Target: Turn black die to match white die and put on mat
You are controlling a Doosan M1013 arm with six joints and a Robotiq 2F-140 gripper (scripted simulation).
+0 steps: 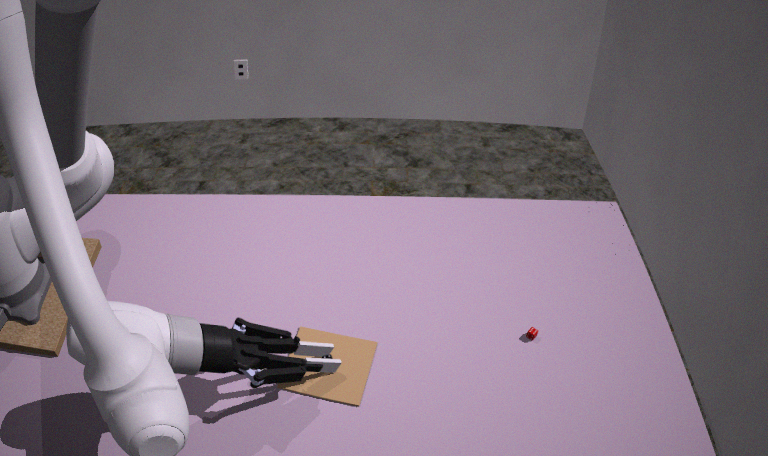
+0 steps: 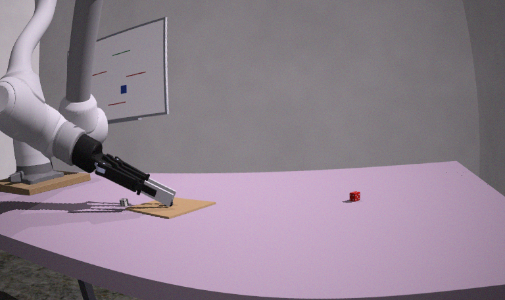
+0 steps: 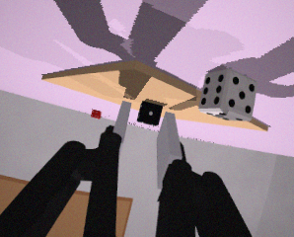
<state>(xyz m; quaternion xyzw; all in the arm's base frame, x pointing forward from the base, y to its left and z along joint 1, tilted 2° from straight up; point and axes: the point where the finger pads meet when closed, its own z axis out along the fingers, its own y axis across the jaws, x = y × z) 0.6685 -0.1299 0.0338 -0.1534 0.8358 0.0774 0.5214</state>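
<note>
Now: the black die 2 cm ahead of my hand, 1 cm to the left of it and 2 cm below it. From my hand the other things lie so: tan mat 2 cm ahead, 1 cm to the left, 3 cm below; then red die 38 cm ahead, 5 cm to the left, 3 cm below; then white die 9 cm behind, 1 cm to the right, 3 cm below.
</note>
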